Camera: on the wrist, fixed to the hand. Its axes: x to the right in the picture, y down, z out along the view.
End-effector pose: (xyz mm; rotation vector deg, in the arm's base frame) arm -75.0 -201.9 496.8 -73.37 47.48 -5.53
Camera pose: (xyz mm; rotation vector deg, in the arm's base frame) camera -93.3 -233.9 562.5 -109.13 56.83 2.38
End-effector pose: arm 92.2 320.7 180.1 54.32 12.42 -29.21
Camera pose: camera 37.6 328.7 128.8 20.69 28.54 -21.84
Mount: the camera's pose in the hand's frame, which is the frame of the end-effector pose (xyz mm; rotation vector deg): -29.4 -60.7 -33.6 -36.22 8.20 -2.80
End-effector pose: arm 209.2 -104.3 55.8 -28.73 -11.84 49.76
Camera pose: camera 244.1 -171.0 57.9 -65.27 -20.79 40.44
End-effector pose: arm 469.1 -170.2 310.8 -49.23 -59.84 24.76
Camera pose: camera 480.5 -240.9 334.2 -80.12 -61.83 -0.89
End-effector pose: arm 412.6 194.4 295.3 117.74 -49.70 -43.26
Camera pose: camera 439.5 260.0 269.8 88.39 -24.16 -44.45
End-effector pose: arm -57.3 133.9 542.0 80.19 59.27 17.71
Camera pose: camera -121.7 121.6 504.8 45.21 55.59 36.94
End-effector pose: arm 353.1 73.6 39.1 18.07 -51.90 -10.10
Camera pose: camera 360.9 31.4 -22.8 -13.50 -37.81 -26.67
